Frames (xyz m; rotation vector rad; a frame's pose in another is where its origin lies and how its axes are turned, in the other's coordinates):
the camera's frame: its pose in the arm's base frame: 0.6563 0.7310 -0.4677 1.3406 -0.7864 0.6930
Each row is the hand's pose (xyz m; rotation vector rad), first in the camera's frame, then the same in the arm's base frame.
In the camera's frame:
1: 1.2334 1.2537 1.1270 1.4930 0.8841 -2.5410
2: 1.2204 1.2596 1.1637 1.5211 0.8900 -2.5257
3: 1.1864 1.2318 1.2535 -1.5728 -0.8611 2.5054
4: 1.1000 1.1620 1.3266 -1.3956 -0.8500 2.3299
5: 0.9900 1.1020 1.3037 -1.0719 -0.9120 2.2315
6: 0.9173 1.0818 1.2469 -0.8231 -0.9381 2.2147
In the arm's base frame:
1: 0.2309 -0.2597 1.3214 1.6022 2.4297 -0.5831
2: 0.2152 -0.2954 1.3161 1.6163 2.4427 -0.5637
3: 0.2098 -0.3875 1.2775 1.5950 2.5763 -0.6266
4: 0.2104 -0.4672 1.1711 -1.3023 -2.6884 0.7244
5: 0.1987 -0.4502 1.0454 -0.9065 -2.8144 0.8673
6: 0.1791 -0.3954 0.9710 -0.6605 -2.8979 1.0141

